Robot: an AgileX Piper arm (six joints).
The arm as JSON. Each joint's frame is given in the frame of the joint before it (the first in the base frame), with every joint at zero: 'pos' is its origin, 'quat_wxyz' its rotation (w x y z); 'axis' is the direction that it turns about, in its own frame. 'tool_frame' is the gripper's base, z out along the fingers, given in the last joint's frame.
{
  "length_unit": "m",
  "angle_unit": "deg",
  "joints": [
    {
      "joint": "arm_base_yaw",
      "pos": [
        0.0,
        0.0,
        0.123
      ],
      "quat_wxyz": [
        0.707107,
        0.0,
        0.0,
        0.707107
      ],
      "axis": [
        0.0,
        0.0,
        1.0
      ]
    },
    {
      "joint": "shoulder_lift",
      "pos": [
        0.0,
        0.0,
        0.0
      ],
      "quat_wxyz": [
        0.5,
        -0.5,
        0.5,
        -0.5
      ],
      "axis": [
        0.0,
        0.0,
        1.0
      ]
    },
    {
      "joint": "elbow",
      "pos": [
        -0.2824,
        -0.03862,
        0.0
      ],
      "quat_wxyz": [
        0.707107,
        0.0,
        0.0,
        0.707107
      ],
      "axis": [
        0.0,
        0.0,
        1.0
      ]
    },
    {
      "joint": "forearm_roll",
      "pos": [
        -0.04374,
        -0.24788,
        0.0
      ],
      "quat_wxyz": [
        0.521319,
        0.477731,
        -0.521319,
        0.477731
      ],
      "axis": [
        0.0,
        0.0,
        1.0
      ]
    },
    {
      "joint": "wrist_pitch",
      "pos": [
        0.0,
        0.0,
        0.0
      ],
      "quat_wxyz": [
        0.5,
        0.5,
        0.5,
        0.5
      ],
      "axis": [
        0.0,
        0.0,
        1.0
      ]
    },
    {
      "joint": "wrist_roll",
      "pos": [
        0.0,
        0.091,
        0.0
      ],
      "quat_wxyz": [
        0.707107,
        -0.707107,
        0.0,
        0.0
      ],
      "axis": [
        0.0,
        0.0,
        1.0
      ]
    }
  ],
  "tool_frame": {
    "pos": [
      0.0,
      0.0,
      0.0
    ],
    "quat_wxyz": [
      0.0,
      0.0,
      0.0,
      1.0
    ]
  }
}
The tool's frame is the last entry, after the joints.
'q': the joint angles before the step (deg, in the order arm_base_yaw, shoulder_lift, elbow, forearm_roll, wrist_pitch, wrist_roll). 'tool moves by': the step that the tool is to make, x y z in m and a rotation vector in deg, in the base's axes. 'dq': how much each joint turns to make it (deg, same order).
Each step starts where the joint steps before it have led.
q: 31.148 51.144 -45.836 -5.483 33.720 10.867
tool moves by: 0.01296 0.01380 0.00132 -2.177 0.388 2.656
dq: 1.458 4.343 -2.672 0.053 -0.302 -2.065
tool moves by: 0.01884 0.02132 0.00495 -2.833 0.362 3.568
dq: 1.990 6.303 -5.080 0.073 0.505 -2.765
